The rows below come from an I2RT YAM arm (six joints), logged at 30 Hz.
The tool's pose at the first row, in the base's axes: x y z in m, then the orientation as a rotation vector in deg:
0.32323, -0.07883, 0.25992, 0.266, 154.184, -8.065
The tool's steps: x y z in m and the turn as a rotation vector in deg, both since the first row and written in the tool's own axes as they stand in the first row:
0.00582, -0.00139, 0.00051, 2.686, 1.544, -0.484
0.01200, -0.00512, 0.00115, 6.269, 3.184, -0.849
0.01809, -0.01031, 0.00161, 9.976, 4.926, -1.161
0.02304, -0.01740, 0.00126, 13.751, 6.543, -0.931
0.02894, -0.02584, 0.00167, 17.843, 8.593, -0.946
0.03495, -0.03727, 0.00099, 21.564, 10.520, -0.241
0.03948, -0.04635, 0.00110, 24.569, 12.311, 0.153
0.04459, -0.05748, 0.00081, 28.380, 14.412, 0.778
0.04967, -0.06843, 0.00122, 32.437, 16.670, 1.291
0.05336, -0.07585, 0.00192, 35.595, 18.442, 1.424
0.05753, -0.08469, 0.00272, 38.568, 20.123, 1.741
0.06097, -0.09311, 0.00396, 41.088, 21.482, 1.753
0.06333, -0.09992, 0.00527, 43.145, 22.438, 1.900
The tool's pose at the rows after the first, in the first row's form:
0.31817, -0.08038, 0.25709, 0.550, 155.518, -11.905
0.31277, -0.08427, 0.25421, 1.285, 156.745, -16.983
0.30734, -0.08960, 0.25168, 2.150, 157.905, -22.286
0.30255, -0.09671, 0.25056, 3.788, 158.752, -27.560
0.29718, -0.10526, 0.24847, 5.247, 159.780, -33.469
0.29118, -0.11668, 0.24761, 7.610, 160.571, -38.683
0.28690, -0.12581, 0.24645, 9.321, 161.311, -43.041
0.28188, -0.13695, 0.24560, 11.680, 161.901, -48.557
0.27720, -0.14799, 0.24412, 14.012, 162.332, -54.556
0.27398, -0.15551, 0.24263, 15.467, 162.532, -59.370
0.27033, -0.16446, 0.24098, 17.132, 162.585, -63.878
0.26755, -0.17303, 0.23921, 18.171, 162.480, -67.798
0.26581, -0.17998, 0.23769, 19.199, 162.174, -70.915

